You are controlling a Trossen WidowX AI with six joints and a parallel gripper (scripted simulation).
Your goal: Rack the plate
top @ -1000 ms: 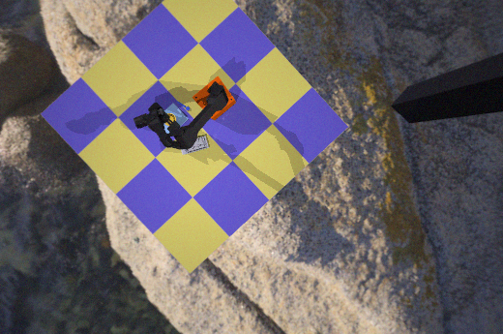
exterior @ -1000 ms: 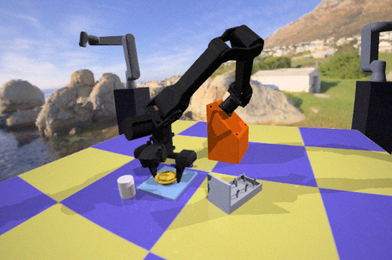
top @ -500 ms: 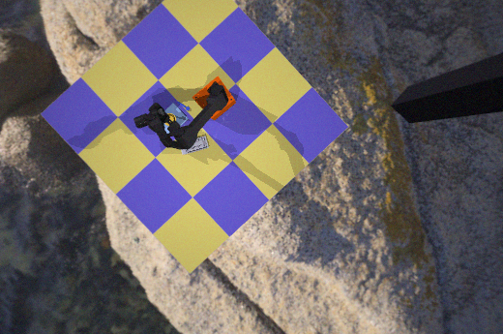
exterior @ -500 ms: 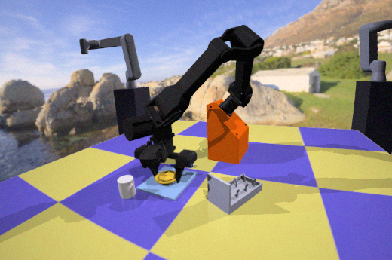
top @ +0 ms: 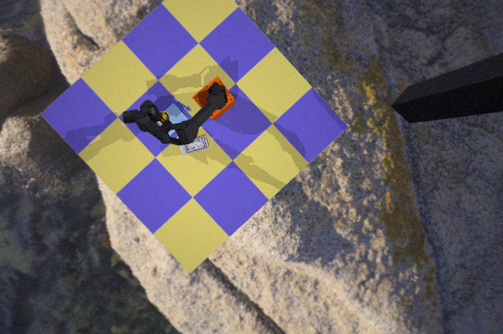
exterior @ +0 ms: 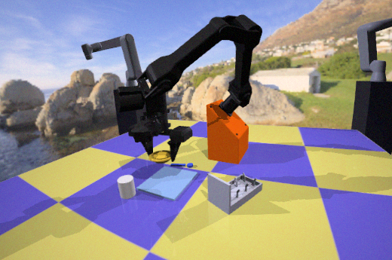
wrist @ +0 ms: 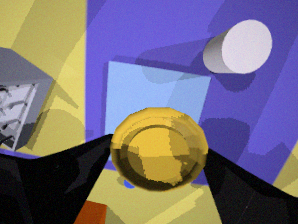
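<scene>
My gripper tip is 22 cm to the right of the grey dish rack and 6 cm above it. The rest, counted from my gripper tip: light blue mat (1 cm behind, 1 cm to the left, 8 cm below); then yellow plate (1 cm above); then white cylinder (8 cm ahead, 7 cm to the right, 6 cm below).
</scene>
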